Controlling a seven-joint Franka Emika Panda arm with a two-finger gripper.
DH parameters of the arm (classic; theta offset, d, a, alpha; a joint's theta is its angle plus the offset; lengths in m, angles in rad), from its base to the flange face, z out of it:
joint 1: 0 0.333 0 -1.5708
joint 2: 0 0 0 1.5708
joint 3: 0 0.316 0.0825 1.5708
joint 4: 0 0 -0.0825 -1.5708
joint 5: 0 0.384 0 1.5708
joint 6: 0 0 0.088 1.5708
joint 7: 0 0.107 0 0
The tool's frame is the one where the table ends.
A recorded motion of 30 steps. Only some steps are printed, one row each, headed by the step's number.
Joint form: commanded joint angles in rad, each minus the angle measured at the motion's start. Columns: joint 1, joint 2, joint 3, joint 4, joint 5, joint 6, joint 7.
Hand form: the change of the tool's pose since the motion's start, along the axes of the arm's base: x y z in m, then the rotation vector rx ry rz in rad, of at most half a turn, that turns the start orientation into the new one. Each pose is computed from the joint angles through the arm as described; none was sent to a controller.
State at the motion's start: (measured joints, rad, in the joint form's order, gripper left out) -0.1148 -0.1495 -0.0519 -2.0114 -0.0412 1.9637 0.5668
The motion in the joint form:
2: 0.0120 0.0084 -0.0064 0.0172 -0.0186 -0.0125 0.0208
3: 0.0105 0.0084 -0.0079 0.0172 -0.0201 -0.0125 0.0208
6: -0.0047 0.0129 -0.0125 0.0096 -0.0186 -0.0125 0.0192
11: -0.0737 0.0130 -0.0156 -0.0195 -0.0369 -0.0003 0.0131
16: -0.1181 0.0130 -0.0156 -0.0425 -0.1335 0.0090 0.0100
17: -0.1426 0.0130 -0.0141 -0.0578 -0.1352 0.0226 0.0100
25: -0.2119 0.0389 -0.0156 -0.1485 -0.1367 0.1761 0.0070
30: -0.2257 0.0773 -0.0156 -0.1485 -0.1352 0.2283 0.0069
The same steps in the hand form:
2: 0.0029 0.0011 0.0028 -0.0148 0.0054 -0.0104
3: 0.0026 -0.0006 0.0028 -0.0160 0.0056 -0.0130
6: 0.0006 -0.0108 -0.0033 -0.0123 0.0175 -0.0314
11: -0.0110 -0.0481 -0.0163 -0.0252 0.0383 -0.0908
16: -0.0215 -0.0754 -0.0259 -0.1104 0.0728 -0.1002
17: -0.0264 -0.0862 -0.0320 -0.1102 0.0760 -0.1202
25: -0.0363 -0.1179 -0.0746 -0.1111 0.0432 -0.1653
30: -0.0300 -0.1268 -0.0898 -0.1121 0.0302 -0.1727

